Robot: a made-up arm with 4 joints. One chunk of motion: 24 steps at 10 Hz.
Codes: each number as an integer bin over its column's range. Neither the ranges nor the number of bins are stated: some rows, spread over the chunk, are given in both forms.
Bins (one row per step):
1: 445 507 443 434 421 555
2: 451 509 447 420 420 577
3: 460 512 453 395 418 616
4: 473 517 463 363 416 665
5: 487 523 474 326 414 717
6: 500 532 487 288 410 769
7: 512 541 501 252 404 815
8: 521 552 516 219 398 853
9: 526 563 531 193 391 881
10: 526 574 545 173 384 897
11: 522 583 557 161 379 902
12: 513 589 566 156 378 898
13: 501 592 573 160 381 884
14: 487 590 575 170 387 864
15: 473 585 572 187 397 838
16: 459 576 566 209 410 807
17: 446 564 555 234 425 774
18: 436 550 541 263 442 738
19: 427 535 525 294 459 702
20: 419 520 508 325 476 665
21: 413 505 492 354 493 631
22: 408 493 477 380 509 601
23: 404 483 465 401 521 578
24: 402 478 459 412 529 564
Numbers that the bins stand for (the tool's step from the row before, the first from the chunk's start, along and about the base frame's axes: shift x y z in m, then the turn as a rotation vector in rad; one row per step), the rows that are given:
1: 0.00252 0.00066 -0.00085 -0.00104 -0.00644 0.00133
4: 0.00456 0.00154 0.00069 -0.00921 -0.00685 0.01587
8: 0.00807 0.00462 0.00477 -0.02579 -0.00833 0.04071
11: 0.00814 0.00736 0.00793 -0.03247 -0.00989 0.04718
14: 0.00559 0.00797 0.00932 -0.03143 -0.00923 0.04216
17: 0.00259 0.00568 0.00778 -0.02406 -0.00612 0.03027
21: 0.00018 0.00048 0.00292 -0.01025 -0.00053 0.01138
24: -0.00062 -0.00189 0.00038 -0.00357 0.00242 0.00252
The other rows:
2: 0.00296 0.00084 -0.00055 -0.00265 -0.00653 0.00424
3: 0.00361 0.00110 -0.00008 -0.00553 -0.00669 0.00939
5: 0.00559 0.00207 0.00153 -0.01347 -0.00702 0.02274
6: 0.00654 0.00286 0.00254 -0.01785 -0.00735 0.02961
7: 0.00741 0.00366 0.00362 -0.02199 -0.00784 0.03569
9: 0.00844 0.00559 0.00593 -0.02878 -0.00891 0.04441
10: 0.00844 0.00656 0.00701 -0.03109 -0.00948 0.04652
12: 0.00749 0.00788 0.00863 -0.03304 -0.00997 0.04665
13: 0.00661 0.00815 0.00917 -0.03258 -0.00973 0.04480
15: 0.00456 0.00753 0.00909 -0.02947 -0.00841 0.03873
16: 0.00354 0.00674 0.00863 -0.02694 -0.00735 0.03463
18: 0.00186 0.00445 0.00670 -0.02072 -0.00472 0.02551
19: 0.00120 0.00313 0.00547 -0.01716 -0.00332 0.02076
20: 0.00062 0.00181 0.00416 -0.01359 -0.00193 0.01587
22: -0.00019 -0.00057 0.00177 -0.00726 0.00078 0.00741
23: -0.00048 -0.00145 0.00084 -0.00484 0.00176 0.00437

